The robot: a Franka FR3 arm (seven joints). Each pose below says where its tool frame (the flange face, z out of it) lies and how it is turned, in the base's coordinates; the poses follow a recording.
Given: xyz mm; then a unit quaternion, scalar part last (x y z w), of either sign.
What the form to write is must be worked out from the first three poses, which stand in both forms.
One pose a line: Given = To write
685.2, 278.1, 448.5, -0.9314, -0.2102, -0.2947, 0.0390 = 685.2, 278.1, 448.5, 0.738, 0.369, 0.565, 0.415, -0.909, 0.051
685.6, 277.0, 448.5, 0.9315, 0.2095, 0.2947, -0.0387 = 685.6, 277.0, 448.5, 0.739, 0.368, 0.565, 0.413, -0.909, 0.051
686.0, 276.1, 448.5, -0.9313, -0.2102, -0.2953, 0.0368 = 686.0, 276.1, 448.5, 0.737, 0.370, 0.565, 0.413, -0.909, 0.056
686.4, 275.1, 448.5, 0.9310, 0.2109, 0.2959, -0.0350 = 686.4, 275.1, 448.5, 0.736, 0.372, 0.566, 0.413, -0.909, 0.060
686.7, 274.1, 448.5, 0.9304, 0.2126, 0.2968, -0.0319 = 686.7, 274.1, 448.5, 0.733, 0.377, 0.566, 0.415, -0.908, 0.067
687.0, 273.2, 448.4, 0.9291, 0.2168, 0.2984, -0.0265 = 687.0, 273.2, 448.4, 0.728, 0.387, 0.566, 0.419, -0.905, 0.080
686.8, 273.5, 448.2, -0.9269, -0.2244, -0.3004, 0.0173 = 686.8, 273.5, 448.2, 0.719, 0.406, 0.565, 0.426, -0.899, 0.103
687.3, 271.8, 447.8, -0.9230, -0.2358, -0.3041, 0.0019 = 687.3, 271.8, 447.8, 0.704, 0.434, 0.562, 0.436, -0.889, 0.140
